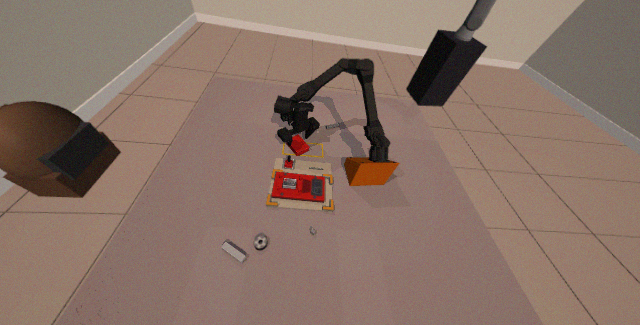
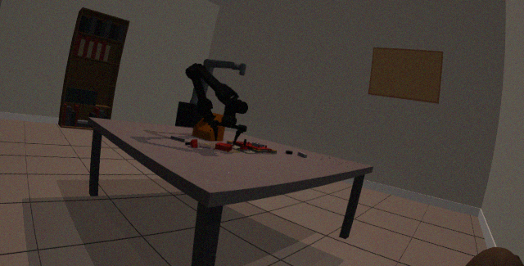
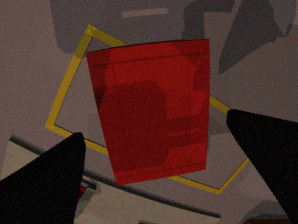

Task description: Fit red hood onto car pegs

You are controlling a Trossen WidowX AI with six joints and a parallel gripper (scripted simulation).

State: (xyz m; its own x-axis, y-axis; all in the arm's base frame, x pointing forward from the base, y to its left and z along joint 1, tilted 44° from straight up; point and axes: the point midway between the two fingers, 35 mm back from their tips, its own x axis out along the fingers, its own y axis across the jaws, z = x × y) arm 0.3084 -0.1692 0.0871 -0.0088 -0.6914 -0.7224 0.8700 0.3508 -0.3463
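Right now the red hood is 2 cm below my gripper tip. Round my gripper tip: wheel (15 cm ahead, 42 cm to the left, 2 cm below); grey engine block (5 cm ahead, 22 cm to the left, 1 cm below); screw (2 cm behind, 40 cm to the left, 2 cm below).
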